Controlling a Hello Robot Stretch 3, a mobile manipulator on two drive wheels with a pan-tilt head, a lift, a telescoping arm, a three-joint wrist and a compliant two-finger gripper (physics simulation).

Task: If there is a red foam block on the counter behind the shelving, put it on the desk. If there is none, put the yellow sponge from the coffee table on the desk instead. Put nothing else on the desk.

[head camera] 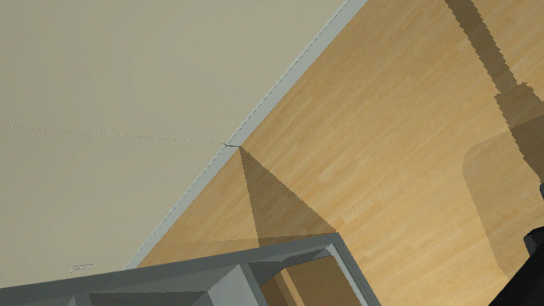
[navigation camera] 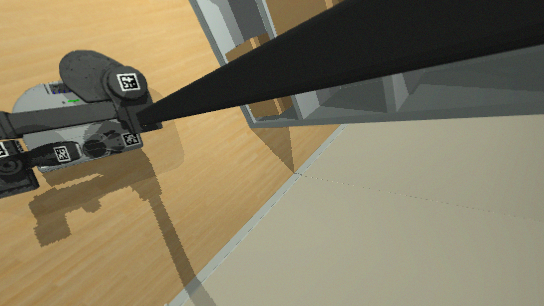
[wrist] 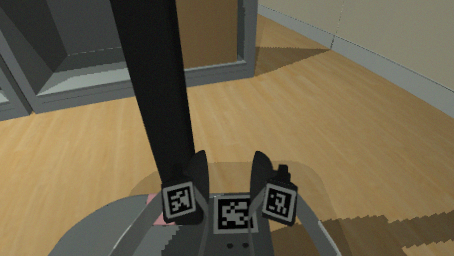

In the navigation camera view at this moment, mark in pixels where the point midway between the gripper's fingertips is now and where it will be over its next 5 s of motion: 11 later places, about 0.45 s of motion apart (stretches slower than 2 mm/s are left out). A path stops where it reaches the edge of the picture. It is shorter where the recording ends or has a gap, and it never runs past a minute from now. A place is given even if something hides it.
The gripper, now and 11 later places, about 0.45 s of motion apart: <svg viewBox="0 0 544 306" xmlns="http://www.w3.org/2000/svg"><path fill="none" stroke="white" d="M121 140L123 144L123 150L122 156L119 161L113 167L106 170L98 173L89 173L80 171L72 168L66 163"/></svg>
